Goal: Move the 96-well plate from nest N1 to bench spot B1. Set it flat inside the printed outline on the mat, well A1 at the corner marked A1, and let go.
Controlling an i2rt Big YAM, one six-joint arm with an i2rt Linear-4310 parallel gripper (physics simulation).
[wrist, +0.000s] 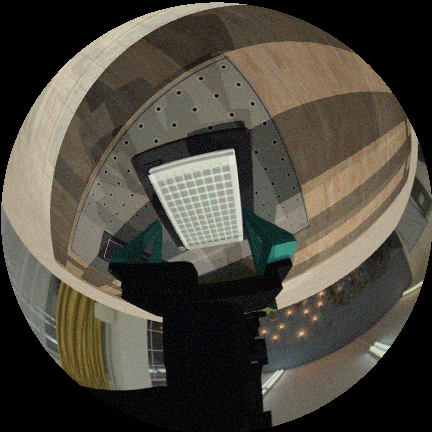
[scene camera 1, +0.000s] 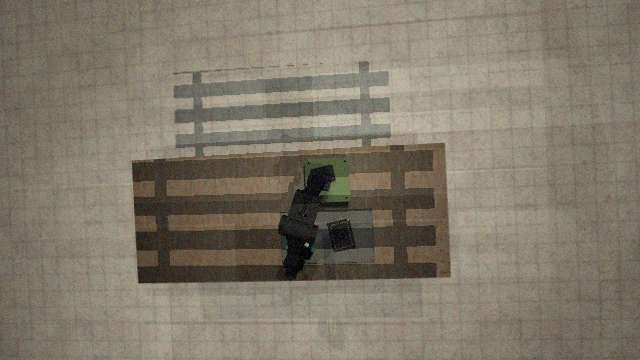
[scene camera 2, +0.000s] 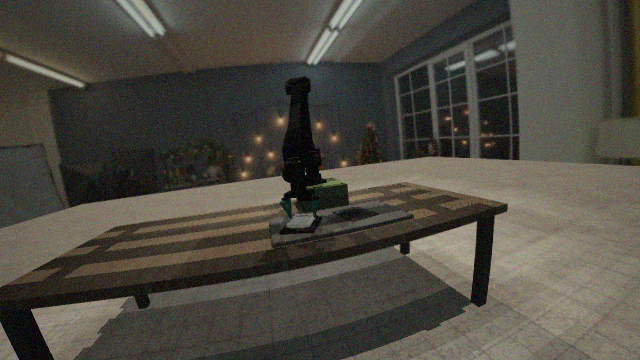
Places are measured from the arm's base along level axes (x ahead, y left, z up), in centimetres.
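Pixels of known places: gripper, between the fingertips: (wrist: 199,216) (scene camera 2: 302,217); arm's base, origin of its link: (wrist: 244,315) (scene camera 1: 322,175) (scene camera 2: 313,183).
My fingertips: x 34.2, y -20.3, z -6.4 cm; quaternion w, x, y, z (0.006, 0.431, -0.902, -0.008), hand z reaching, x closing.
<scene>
For each thing: its top centre in the pictures, then the offset to it from my fingertips. Level surfaces: height alone.
- white 96-well plate, centre of its top: (wrist: 203,213) (scene camera 2: 301,218) dx -0.4, dy -0.3, dz -0.5 cm
- black nest, centre of its top: (wrist: 203,208) (scene camera 2: 301,221) dx -0.4, dy -0.3, dz -1.3 cm
- black mat with the printed outline, height of its surface: dz -2.9 cm
- wooden table, height of its surface: dz -4.4 cm
The white 96-well plate (scene camera 2: 302,220) (wrist: 202,200) lies in the black nest (wrist: 195,144) on the grey board, and looks flat. The arm hides it in scene camera 1. My gripper (scene camera 1: 299,248) (scene camera 2: 301,214) (wrist: 199,216) is open and empty. Its teal fingers stand wide apart, above the plate and towards its two long sides; whether they touch it cannot be told. The black mat with the printed outline (scene camera 1: 341,235) (scene camera 2: 356,213) (wrist: 106,245) lies on the board, to the right of the nest in scene camera 1. The A1 mark is too small to read.
The grey board (scene camera 1: 365,252) (scene camera 2: 392,218) (wrist: 277,187) has rows of holes and rests on the wooden table (scene camera 1: 442,215) (scene camera 2: 492,205). A green block (scene camera 1: 341,175) (scene camera 2: 337,191) stands behind the board, beside the arm's base. Striped shadows cross the table.
</scene>
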